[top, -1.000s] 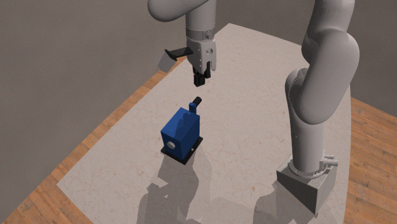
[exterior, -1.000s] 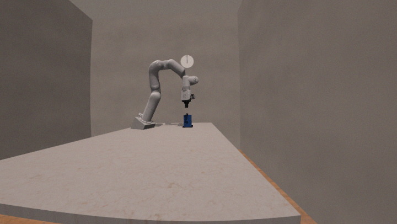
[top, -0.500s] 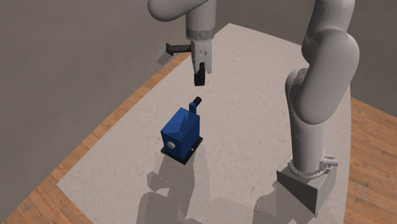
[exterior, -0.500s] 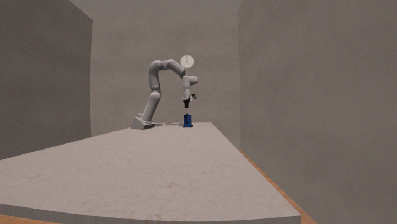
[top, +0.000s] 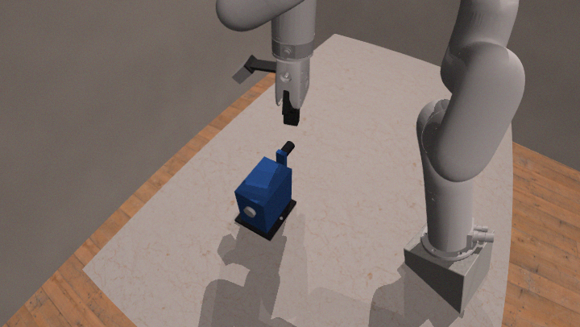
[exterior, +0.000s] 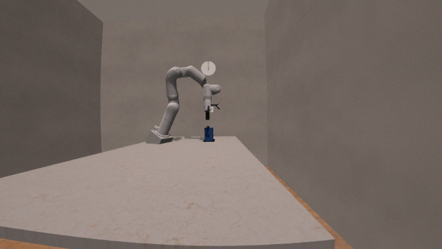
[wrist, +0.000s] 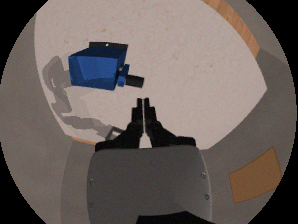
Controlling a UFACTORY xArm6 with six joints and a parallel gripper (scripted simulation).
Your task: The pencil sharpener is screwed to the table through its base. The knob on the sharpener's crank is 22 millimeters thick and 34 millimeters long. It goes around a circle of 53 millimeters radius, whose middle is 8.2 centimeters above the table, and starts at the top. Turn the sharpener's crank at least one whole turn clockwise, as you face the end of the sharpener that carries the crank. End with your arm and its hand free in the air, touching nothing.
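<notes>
The black knob is 2 cm to the left of my hand and 9 cm below it.
</notes>
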